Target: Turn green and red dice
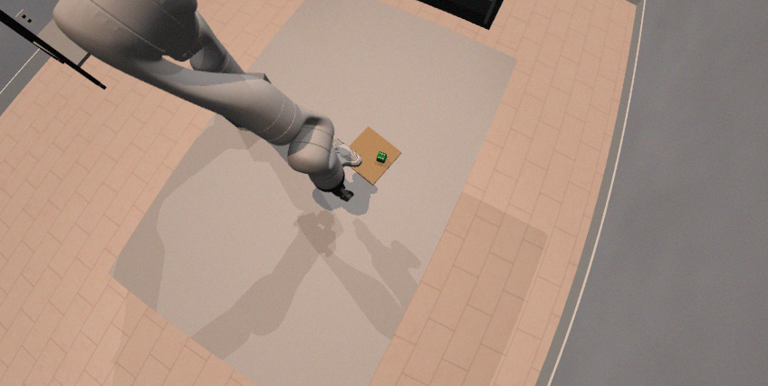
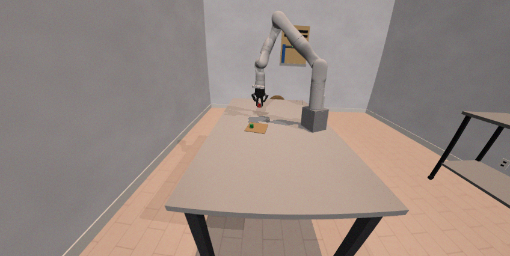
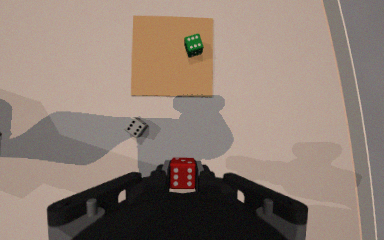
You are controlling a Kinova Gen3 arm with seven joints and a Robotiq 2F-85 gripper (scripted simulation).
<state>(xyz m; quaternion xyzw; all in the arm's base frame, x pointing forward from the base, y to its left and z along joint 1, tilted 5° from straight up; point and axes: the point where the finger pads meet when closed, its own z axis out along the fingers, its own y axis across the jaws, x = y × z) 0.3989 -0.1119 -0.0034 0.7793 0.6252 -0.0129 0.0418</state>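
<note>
The red die is 10 mm below my hand. From my hand the other things lie so: white die 110 mm below, 70 mm behind, 50 mm to the left; then green die 170 mm to the left, 100 mm below, 50 mm ahead; then tan mat 160 mm to the left, 120 mm below, 10 mm ahead.
</note>
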